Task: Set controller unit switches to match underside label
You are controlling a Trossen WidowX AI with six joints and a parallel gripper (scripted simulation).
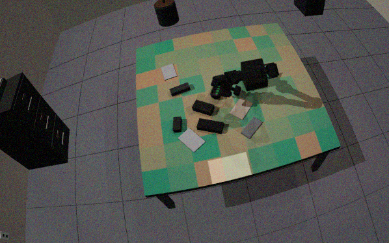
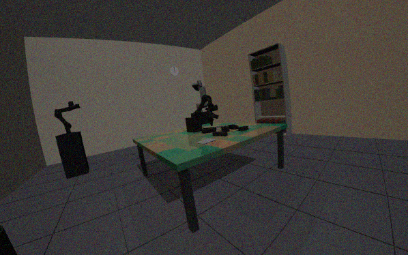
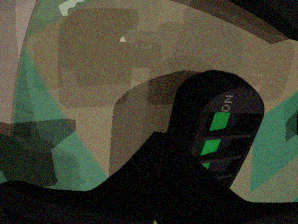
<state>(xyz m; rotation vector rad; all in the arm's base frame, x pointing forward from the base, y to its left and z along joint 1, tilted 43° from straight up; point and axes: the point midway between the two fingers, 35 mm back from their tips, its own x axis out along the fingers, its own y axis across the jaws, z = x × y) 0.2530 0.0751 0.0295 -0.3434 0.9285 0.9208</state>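
The module is 150 mm ahead of my gripper tip, 40 mm to the left of it and 40 mm below it.
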